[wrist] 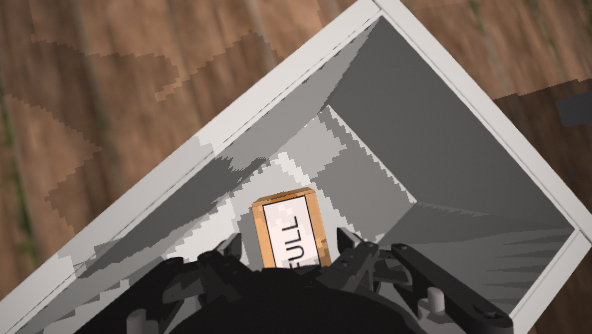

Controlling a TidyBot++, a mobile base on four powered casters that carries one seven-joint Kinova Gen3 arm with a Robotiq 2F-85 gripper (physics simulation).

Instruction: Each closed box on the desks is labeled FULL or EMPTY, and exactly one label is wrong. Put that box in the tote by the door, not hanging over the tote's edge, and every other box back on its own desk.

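Frame: origin at the arm's base, x ahead, y left, z up, level; metres.
Seen in the pictures: gripper, fingertip midpoint: (290,240).
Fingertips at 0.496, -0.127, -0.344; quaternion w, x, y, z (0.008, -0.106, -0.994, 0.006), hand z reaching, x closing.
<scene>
A point is followed by its place in that frame, as x, y, z.
An orange-brown box (321,235) @(0.467, -0.124, -0.344) with a white label reading FULL lies inside the grey-white tote (280,80) @(0.476, -0.233, -0.277), label up, within the tote's walls. Its near end is hidden behind the gripper. My gripper (290,240) @(0.496, -0.127, -0.344) is open over the tote, one fingertip on each side of the box, with a gap between each fingertip and the box. The tote's near side is partly hidden by the gripper.
The tote stands on a brown wooden plank floor (130,75) @(0.640, -0.352, -0.397). Its rim runs diagonally across the view, with corners at the top and at the right. Part of a dark grey object (576,109) shows at the right edge, outside the tote.
</scene>
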